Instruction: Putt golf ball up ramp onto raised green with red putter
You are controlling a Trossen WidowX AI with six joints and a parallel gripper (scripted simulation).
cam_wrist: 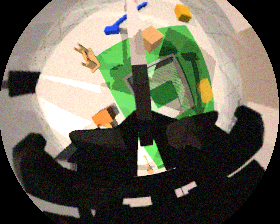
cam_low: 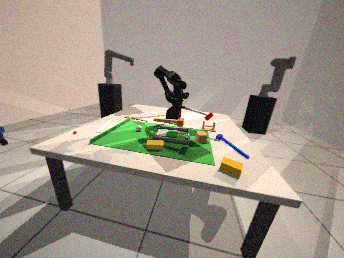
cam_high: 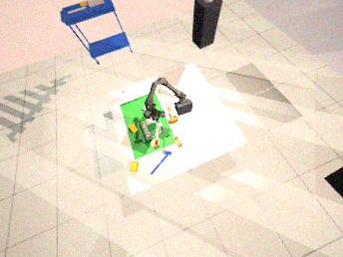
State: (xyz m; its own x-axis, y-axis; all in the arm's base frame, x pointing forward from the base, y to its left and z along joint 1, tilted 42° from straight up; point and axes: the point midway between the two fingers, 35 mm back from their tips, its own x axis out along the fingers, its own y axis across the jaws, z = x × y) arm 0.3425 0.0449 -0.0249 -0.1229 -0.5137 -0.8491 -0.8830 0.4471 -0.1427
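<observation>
Now: the red putter 50 mm ahead of my gripper tip, 110 mm to the left of it and 10 mm above it. Also, from my gripper tip: brown block (150 mm ahead, 170 mm to the left, 150 mm below); green mat (140 mm ahead, 120 mm to the right, 180 mm below); white golf ball (90 mm ahead, 290 mm to the right, 150 mm below).
</observation>
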